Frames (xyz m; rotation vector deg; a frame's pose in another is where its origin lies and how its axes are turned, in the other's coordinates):
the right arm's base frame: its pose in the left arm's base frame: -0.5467 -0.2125 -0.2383 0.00 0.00 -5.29
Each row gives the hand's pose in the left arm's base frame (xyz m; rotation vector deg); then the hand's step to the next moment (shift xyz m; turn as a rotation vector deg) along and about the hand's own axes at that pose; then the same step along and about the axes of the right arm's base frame.
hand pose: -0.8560 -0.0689 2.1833 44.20 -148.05 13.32
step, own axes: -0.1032 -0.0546 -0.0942 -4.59 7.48 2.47
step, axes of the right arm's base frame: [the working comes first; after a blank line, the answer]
step, axes of the left arm's base frame: 0.1414 0.0305 0.0398 -1.58 7.75 -4.54

0.1380 0.0434 0.0398 -2.29 7.57 -4.54
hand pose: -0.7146 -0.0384 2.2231 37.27 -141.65 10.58
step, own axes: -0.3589 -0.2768 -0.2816 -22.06 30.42 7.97
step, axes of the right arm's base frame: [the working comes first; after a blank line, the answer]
step, axes of the left arm's base frame: 0.5325 -0.0191 0.0287 -2.96 33.46 -18.64

0.5320 0.0301 0.0287 -6.03 33.04 -18.64
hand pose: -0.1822 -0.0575 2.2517 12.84 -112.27 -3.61
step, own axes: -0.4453 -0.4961 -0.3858 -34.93 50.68 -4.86
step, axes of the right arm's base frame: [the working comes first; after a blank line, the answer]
step, axes of the left arm's base frame: 0.5842 -0.3802 -0.3278 11.05 56.50 -22.31

0.6167 -0.3248 -0.3278 5.80 57.28 -22.31
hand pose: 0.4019 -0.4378 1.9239 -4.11 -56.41 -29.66
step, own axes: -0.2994 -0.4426 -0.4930 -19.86 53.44 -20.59
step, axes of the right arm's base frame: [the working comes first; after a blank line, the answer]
step, axes of the left arm's base frame: 0.0515 -0.4145 -0.5951 31.17 48.60 -18.46

0.0895 -0.4080 -0.5951 26.56 51.27 -18.46
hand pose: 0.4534 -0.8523 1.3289 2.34 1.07 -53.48
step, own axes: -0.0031 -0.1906 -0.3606 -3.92 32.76 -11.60
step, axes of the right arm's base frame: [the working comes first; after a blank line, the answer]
step, axes of the left arm's base frame: -0.1544 -0.0952 -0.3653 24.02 23.12 -10.57

-0.1450 -0.1090 -0.3653 21.78 25.24 -10.57
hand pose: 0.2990 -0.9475 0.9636 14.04 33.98 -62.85
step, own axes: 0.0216 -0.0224 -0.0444 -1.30 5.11 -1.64
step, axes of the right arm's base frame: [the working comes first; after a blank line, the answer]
step, axes of the left arm's base frame: -0.0275 -0.0057 -0.0464 3.58 4.05 -1.12

-0.0269 -0.0082 -0.0464 3.19 4.36 -1.12
